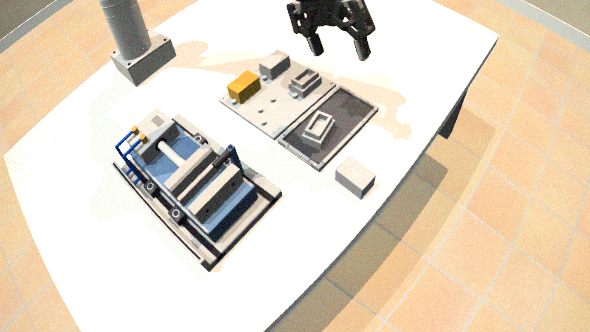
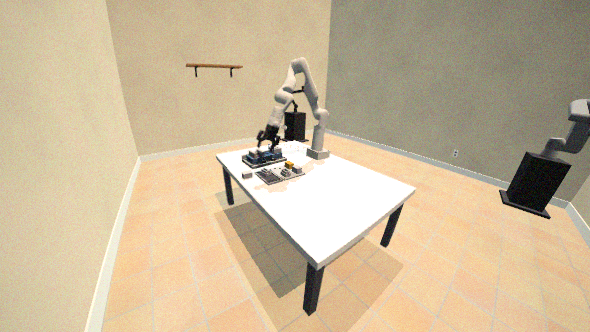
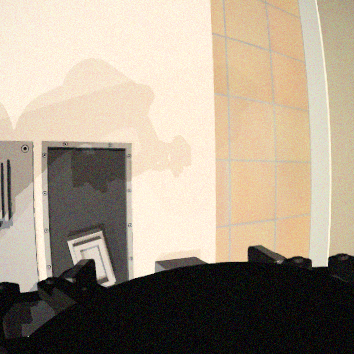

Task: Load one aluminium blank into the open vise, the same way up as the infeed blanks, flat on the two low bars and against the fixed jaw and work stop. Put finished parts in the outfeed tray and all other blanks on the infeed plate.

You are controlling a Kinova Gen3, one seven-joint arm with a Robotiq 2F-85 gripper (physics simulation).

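Places are measured from the arm's base along level axes (x ahead, y left, z up), in centimetres.
Pixels of known places: gripper, between the fingertips: (image 1: 341, 56) (image 2: 264, 149); arm's base, origin of its link: (image 1: 136, 50) (image 2: 316, 148).
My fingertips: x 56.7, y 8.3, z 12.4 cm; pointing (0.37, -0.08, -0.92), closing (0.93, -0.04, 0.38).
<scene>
Ahead of a thing's pixels: the offset from my fingertips to its top centre. "spot": to the spot under its first point. Level surfaces: height alone.
My gripper (image 1: 340, 54) (image 2: 266, 148) (image 3: 172, 270) is open and empty, high above the table beyond the outfeed tray (image 1: 299, 156) (image 3: 129, 200). A stepped part with a pocket @(dx -2.4, dy -3.8, dz -14.7 cm) (image 1: 319, 126) (image 3: 95, 257) sits askew in the tray, pocket up. On the infeed plate @(dx -16.3, dy +1.2, dz -18.0 cm) (image 1: 240, 108) (image 3: 20, 250) stand a grey block @(dx -20.5, dy +6.2, dz -14.4 cm) (image 1: 274, 65), an orange block @(dx -21.6, dy -2.8, dz -14.4 cm) (image 1: 244, 86) and another stepped, pocketed part @(dx -11.6, dy +5.3, dz -14.5 cm) (image 1: 305, 82). A loose grey block @(dx +8.4, dy -8.6, dz -15.2 cm) (image 1: 355, 176) (image 2: 247, 175) (image 3: 177, 263) lies on the table near the tray. The blue vise @(dx -16.1, dy -25.9, dz -8.9 cm) (image 1: 232, 210) is open; no blank shows between its jaws. Its low bars cannot be made out.
The arm's base (image 1: 145, 60) (image 2: 318, 153) stands on the table @(dz -18.8 cm) (image 2: 330, 200) behind the vise and plate. Blue pipes @(spot: dx -27.5, dy -31.3, dz -8.4 cm) (image 1: 120, 147) rise at the vise's end, and a blue post with a dark cylinder @(spot: dx -8.4, dy -21.4, dz -9.3 cm) (image 1: 221, 159) stands by the jaws. The table edge runs close to the loose block.
</scene>
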